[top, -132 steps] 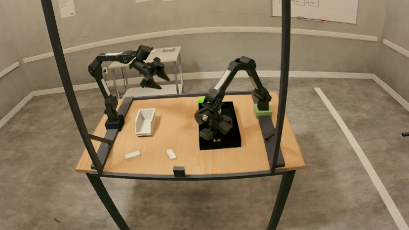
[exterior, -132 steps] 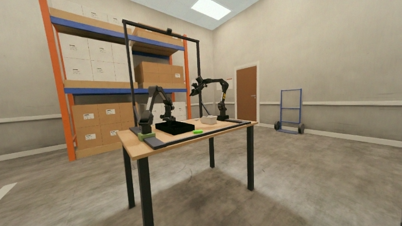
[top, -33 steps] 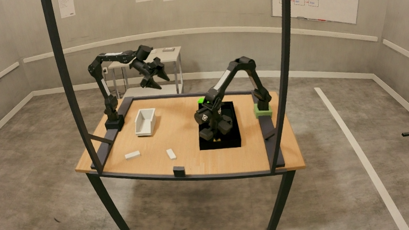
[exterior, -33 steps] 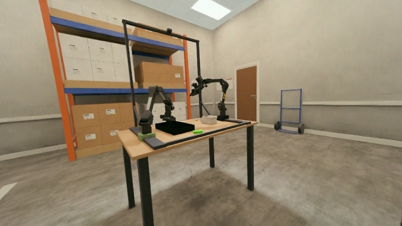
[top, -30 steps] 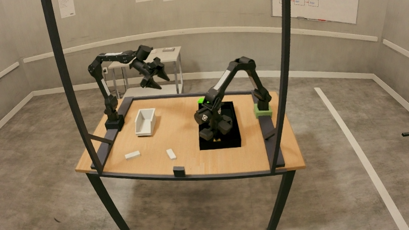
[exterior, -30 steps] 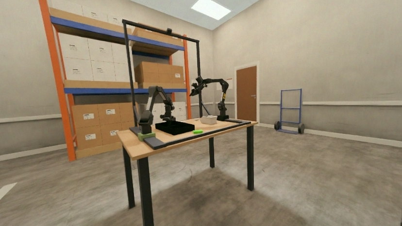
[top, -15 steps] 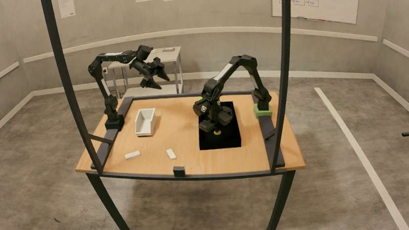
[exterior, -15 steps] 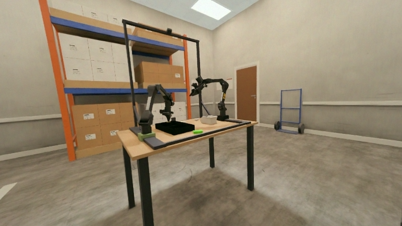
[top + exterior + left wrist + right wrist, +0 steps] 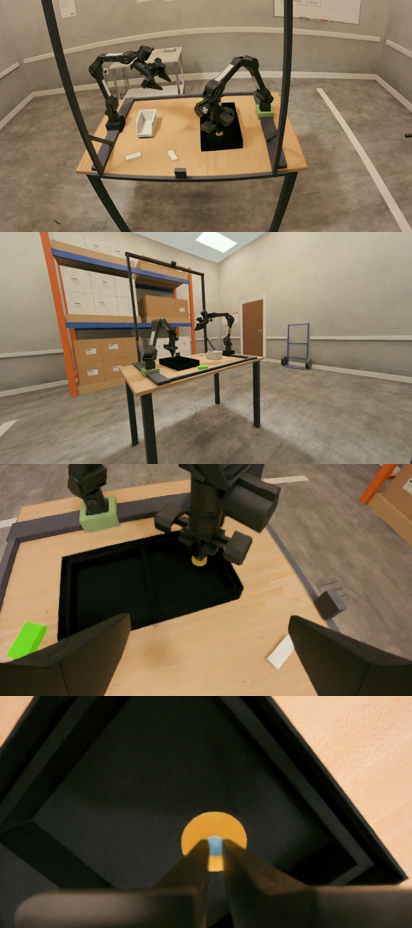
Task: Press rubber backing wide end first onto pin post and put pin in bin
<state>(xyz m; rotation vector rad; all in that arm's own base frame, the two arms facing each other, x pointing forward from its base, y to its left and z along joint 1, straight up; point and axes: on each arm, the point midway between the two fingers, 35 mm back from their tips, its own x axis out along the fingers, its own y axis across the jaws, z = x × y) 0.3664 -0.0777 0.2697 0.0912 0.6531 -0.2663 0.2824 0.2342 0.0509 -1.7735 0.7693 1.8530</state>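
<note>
My right gripper is now 120 mm short of the black tray, 20 mm to the left of it and 80 mm above it. Also, from my right hand: white bin (170 mm ahead, 400 mm to the left, 60 mm below); round pin (30 mm below).
Now: left hand 10 cm past the round pin, 26 cm to the left of it and 27 cm above it. The rest, counted from my left hand: white bin: 7 cm ahead, 14 cm to the left, 29 cm below; then black tray: 2 cm ahead, 27 cm to the right, 31 cm below.
</note>
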